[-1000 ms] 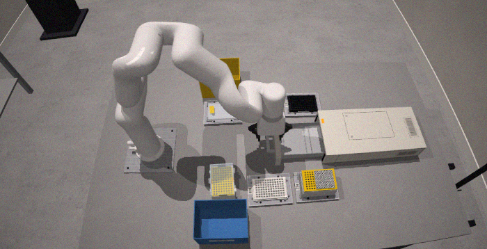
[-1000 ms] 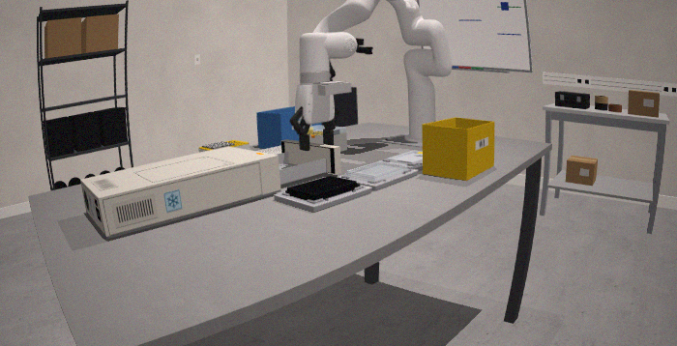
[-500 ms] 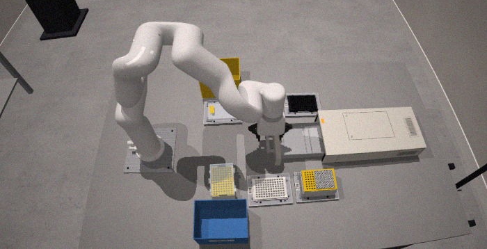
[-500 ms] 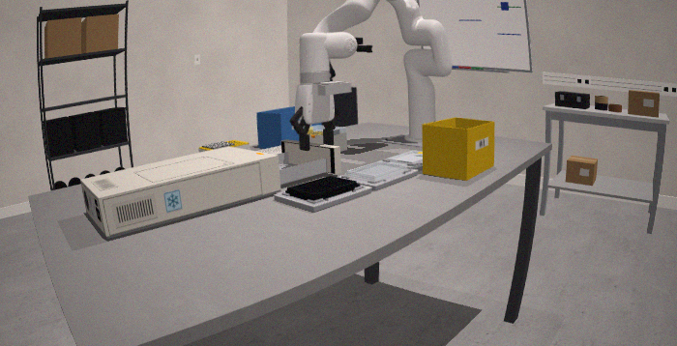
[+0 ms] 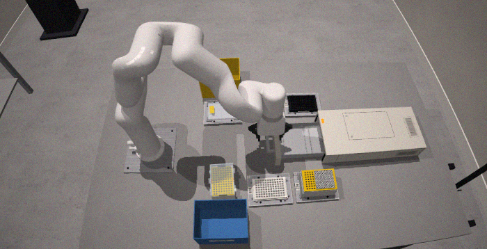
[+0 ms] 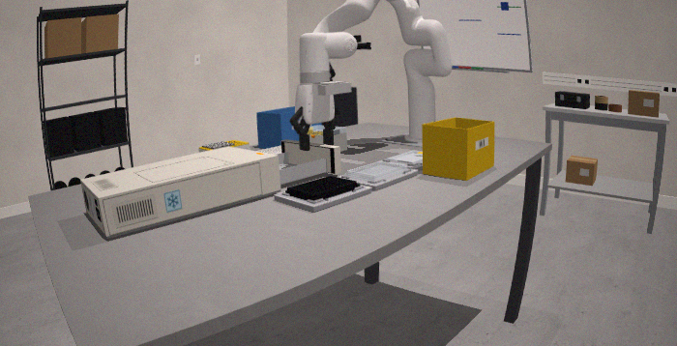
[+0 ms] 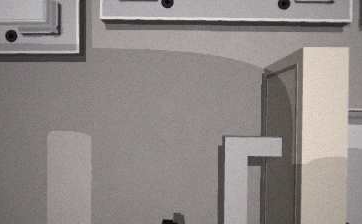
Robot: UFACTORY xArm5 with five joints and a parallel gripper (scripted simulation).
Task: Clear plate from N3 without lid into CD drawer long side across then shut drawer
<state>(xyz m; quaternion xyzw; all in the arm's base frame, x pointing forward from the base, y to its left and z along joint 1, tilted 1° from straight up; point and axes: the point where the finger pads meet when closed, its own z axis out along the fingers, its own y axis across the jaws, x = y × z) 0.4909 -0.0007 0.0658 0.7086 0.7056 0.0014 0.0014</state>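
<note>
The clear plate lies 10 mm behind my hand, 190 mm to the left of it and 50 mm below it. Round my hand: grey nest (10 mm behind, 190 mm to the left, 60 mm below); then white plate (10 mm behind, 200 mm to the right, 50 mm below); then drawer (140 mm ahead, 30 mm below).
</note>
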